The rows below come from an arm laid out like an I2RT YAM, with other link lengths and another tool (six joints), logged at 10 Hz.
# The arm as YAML. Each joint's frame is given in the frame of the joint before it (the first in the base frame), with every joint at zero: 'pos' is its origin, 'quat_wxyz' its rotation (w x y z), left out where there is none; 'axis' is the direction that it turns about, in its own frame. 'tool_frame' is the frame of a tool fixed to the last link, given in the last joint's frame.
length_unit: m
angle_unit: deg
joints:
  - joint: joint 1
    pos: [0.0, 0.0, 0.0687]
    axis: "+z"
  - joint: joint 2
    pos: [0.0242, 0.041, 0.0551]
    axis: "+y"
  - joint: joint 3
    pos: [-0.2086, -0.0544, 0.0]
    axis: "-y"
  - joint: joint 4
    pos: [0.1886, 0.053, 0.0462]
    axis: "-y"
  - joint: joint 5
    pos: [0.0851, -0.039, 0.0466]
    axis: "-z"
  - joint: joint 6
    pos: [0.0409, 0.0, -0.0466]
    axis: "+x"
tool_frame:
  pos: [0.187, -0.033, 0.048]
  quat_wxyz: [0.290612, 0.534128, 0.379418, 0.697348]
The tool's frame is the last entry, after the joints.
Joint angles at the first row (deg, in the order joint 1, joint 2, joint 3, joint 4, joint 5, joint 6):
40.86, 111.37, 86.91, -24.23, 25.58, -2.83
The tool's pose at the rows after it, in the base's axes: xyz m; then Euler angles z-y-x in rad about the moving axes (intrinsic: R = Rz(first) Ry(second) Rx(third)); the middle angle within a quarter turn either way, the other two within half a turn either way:
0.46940 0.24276 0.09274 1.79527 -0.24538 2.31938
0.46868 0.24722 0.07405 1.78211 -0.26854 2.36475
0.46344 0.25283 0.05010 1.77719 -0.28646 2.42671
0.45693 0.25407 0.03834 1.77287 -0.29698 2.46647
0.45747 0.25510 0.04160 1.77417 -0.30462 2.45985
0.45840 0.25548 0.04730 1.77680 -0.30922 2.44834
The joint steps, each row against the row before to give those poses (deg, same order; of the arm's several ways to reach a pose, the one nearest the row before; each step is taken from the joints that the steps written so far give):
-0.11, 2.21, 1.51, -0.92, -1.18, 1.42
-0.15, 2.77, 1.88, -1.31, -1.88, 1.55
-0.02, 2.72, 1.20, -1.35, -2.47, 0.99
0.02, 0.59, 0.00, -1.23, -1.53, 0.59
0.00, -0.35, 0.03, 0.11, -0.15, 0.15
0.00, -0.64, 0.00, 0.05, 0.09, 0.00

